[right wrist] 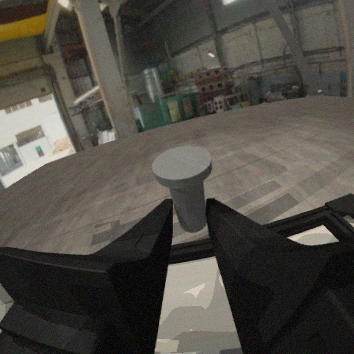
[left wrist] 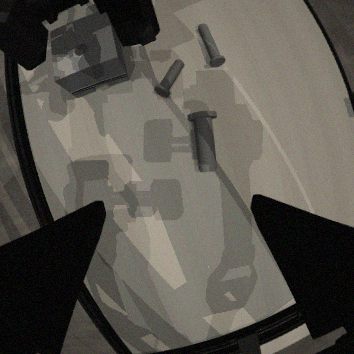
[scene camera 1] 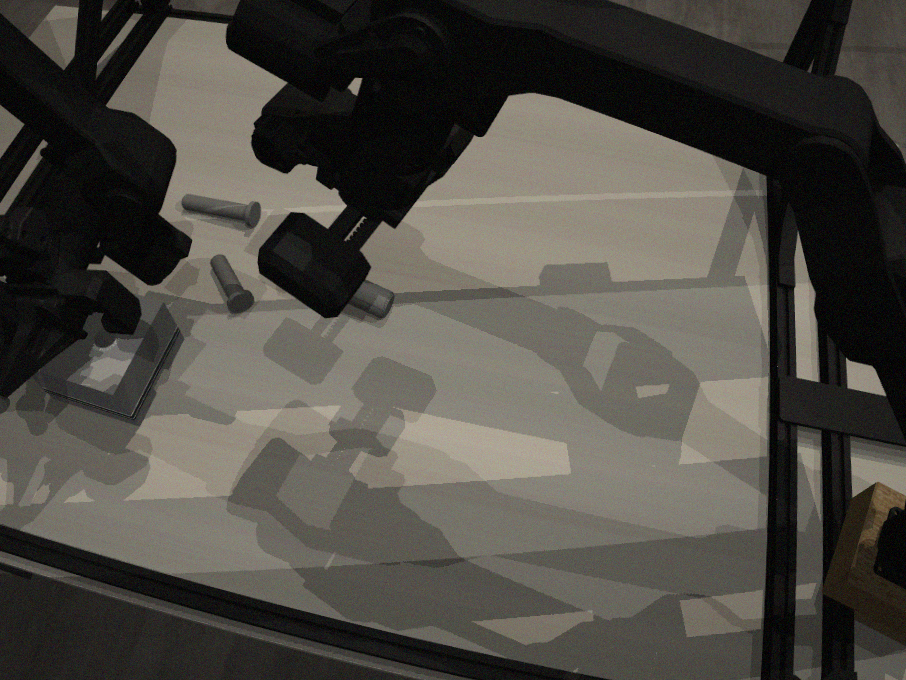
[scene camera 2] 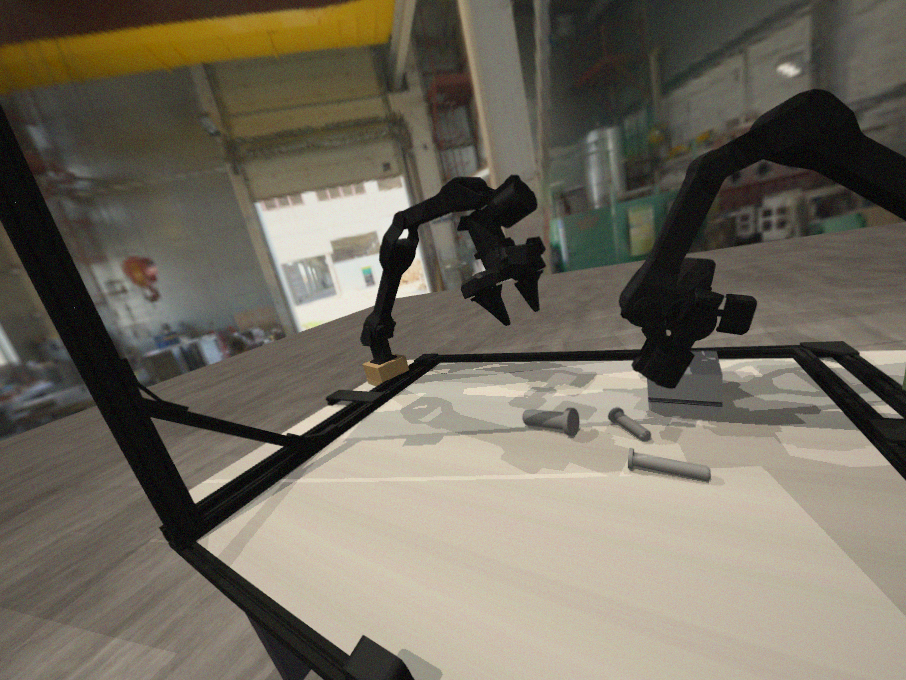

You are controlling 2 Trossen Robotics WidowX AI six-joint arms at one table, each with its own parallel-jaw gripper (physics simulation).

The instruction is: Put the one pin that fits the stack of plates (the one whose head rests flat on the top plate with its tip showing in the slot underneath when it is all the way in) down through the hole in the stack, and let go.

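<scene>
The grey stack of plates (scene camera 1: 135,384) (scene camera 2: 701,384) (left wrist: 102,70) stands on the table, with a dark hole in its top in the left wrist view. My right gripper (right wrist: 188,205) is shut on a grey pin (right wrist: 182,166), its wide flat head up above the fingertips; its lower end is hidden. The right gripper is close to the stack and partly covers it in both scene views. A thick pin (scene camera 1: 374,300) (scene camera 2: 543,419) (left wrist: 204,145), a short pin (scene camera 1: 229,279) (scene camera 2: 629,424) (left wrist: 172,76) and a long pin (scene camera 1: 213,207) (scene camera 2: 669,466) (left wrist: 208,44) lie flat. My left gripper (scene camera 2: 523,316) (left wrist: 178,205) is open and empty above the table.
A black frame (scene camera 1: 779,468) (scene camera 2: 541,356) edges the table. The left arm reaches across the upper part of scene camera 1, and its gripper partly hides the thick pin there. A wooden block (scene camera 1: 856,548) (scene camera 2: 385,370) sits at the left arm's base.
</scene>
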